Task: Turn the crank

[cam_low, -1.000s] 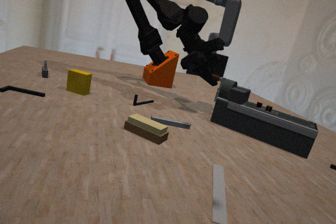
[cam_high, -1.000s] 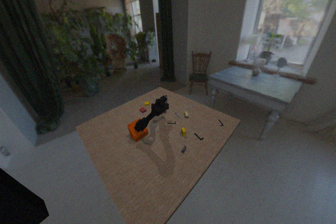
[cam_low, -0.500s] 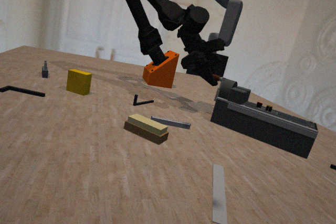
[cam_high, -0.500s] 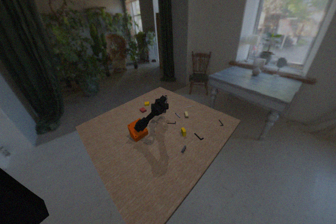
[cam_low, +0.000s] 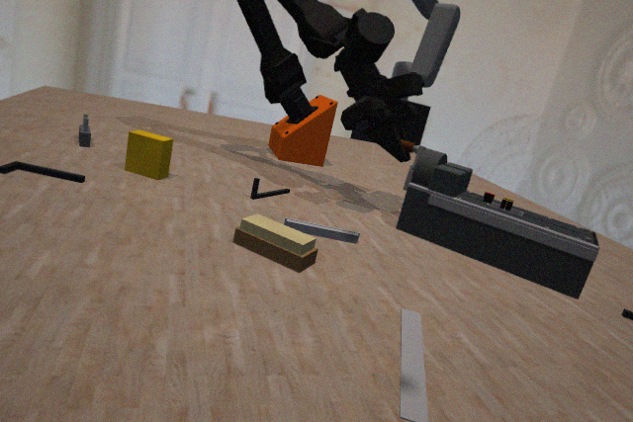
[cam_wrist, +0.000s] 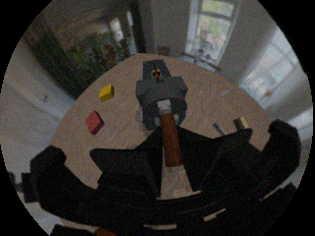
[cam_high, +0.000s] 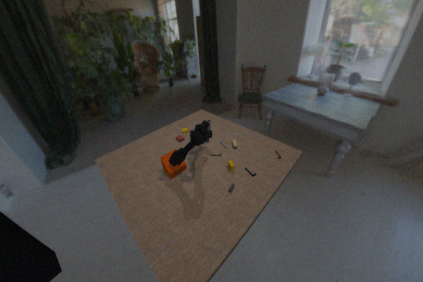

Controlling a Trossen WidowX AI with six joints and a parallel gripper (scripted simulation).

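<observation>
Right now the brown crank handle is 2 cm behind my gripper tip, 1 cm to the right of it and 2 cm above it. The rest, counted from my gripper tip: red pointer: 12 cm ahead, 7 cm to the left, 1 cm below; then red block: 7 cm behind, 24 cm to the left, 9 cm below; then grey bar: 8 cm ahead, 17 cm to the right, 9 cm below.
</observation>
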